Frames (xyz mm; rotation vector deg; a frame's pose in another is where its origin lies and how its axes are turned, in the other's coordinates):
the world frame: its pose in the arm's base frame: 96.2 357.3 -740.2 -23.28 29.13 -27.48
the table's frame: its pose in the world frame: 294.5 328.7 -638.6 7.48 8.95 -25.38
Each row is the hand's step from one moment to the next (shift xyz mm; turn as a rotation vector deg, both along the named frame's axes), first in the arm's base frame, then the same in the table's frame.
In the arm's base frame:
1: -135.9 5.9 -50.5 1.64 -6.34 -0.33
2: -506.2 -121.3 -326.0 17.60 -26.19 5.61
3: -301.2 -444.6 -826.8 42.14 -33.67 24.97
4: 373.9 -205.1 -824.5 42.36 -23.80 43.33
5: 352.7 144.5 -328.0 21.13 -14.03 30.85
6: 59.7 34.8 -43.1 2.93 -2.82 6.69
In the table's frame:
1: -52.7 -63.6 -119.3 6.23 -2.02 0.36
2: -37.6 -240.8 -563.8 28.74 -4.54 13.43
3: 463.9 -12.4 -869.8 41.00 -1.65 43.00
4: 563.2 571.4 -466.8 27.79 -5.79 58.59
5: 123.3 484.2 -56.9 13.23 -8.75 36.65
6: 8.7 81.0 1.0 1.94 -2.91 7.01

